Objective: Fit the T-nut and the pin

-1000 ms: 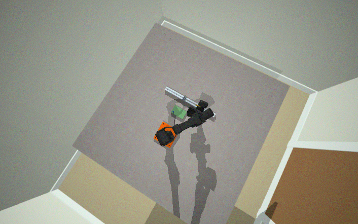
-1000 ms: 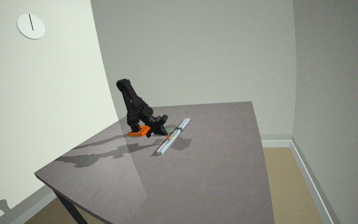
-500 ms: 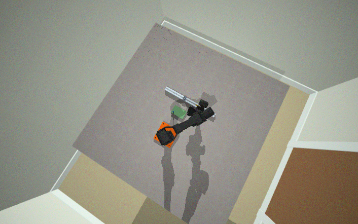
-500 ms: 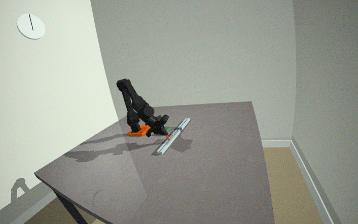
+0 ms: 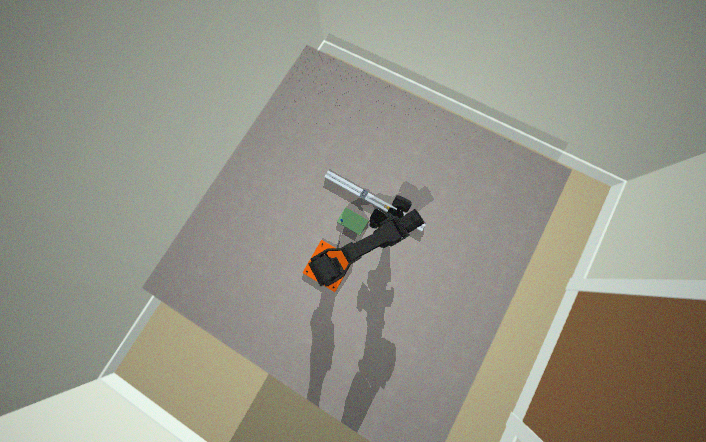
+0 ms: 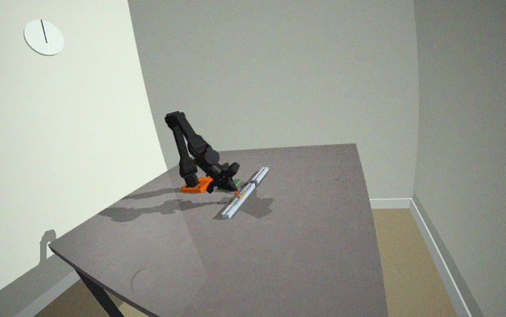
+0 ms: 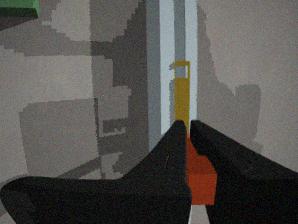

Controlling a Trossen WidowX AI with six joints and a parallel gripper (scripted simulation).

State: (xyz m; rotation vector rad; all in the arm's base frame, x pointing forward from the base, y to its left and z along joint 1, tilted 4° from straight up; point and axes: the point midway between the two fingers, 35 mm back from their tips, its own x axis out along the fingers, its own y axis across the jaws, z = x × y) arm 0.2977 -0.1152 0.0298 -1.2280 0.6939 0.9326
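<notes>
Now: the brass T-nut 10 mm to the left of my gripper tip. Also, from my gripper tip: blue pin 120 mm behind, 160 mm to the left, 10 mm below; then green tray 110 mm behind, 150 mm to the left, 30 mm below; then aluminum rail 20 mm ahead, 120 mm to the left, 30 mm below.
</notes>
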